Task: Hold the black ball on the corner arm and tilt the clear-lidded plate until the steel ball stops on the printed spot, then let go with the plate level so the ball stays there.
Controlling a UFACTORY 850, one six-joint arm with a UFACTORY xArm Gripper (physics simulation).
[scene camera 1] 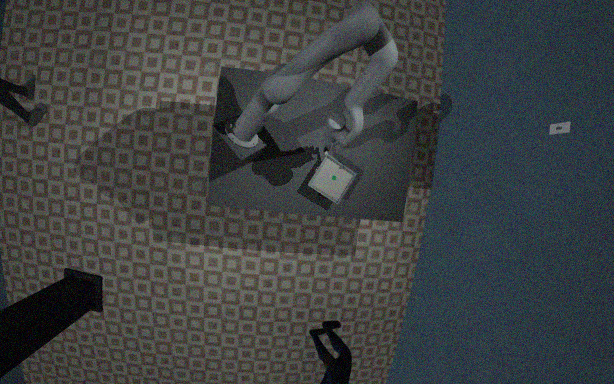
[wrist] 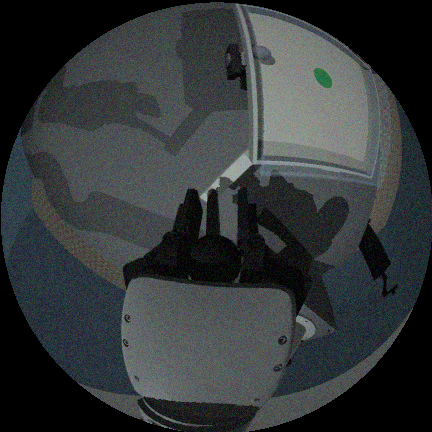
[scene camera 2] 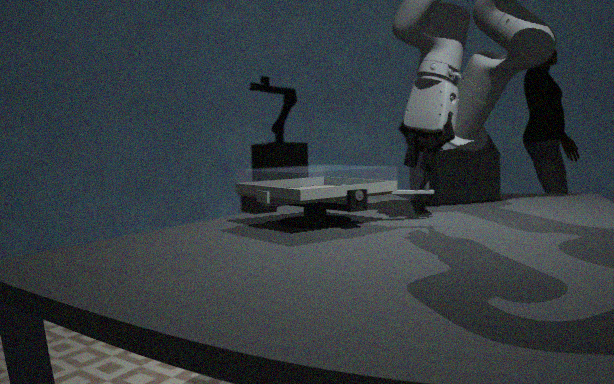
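The pale square plate [scene camera 1: 325,189] [scene camera 2: 300,194] [wrist: 310,122] looks close to level under its clear lid [scene camera 2: 320,170]; a slight tilt cannot be ruled out. The steel ball [wrist: 262,52] lies beside the plate's left wall in the wrist view, away from the green printed spot [scene camera 1: 334,178] [wrist: 323,77]. The white corner arm [scene camera 2: 415,192] [wrist: 229,175] runs from the plate's near corner to below the fingers. My gripper [wrist: 218,198] is shut on the black ball [wrist: 215,254], seen between its fingers above a thin dark stem. Scene camera 2 does not show the held ball clearly.
A dark post [scene camera 2: 315,211] carries the plate above the grey table [scene camera 2: 250,280]. A dark bracket [scene camera 2: 357,199] [wrist: 232,62] sits at the plate's side. Behind stand a small dark arm [scene camera 2: 285,115] on a box [scene camera 2: 279,155] and a dark human figure [scene camera 2: 544,110].
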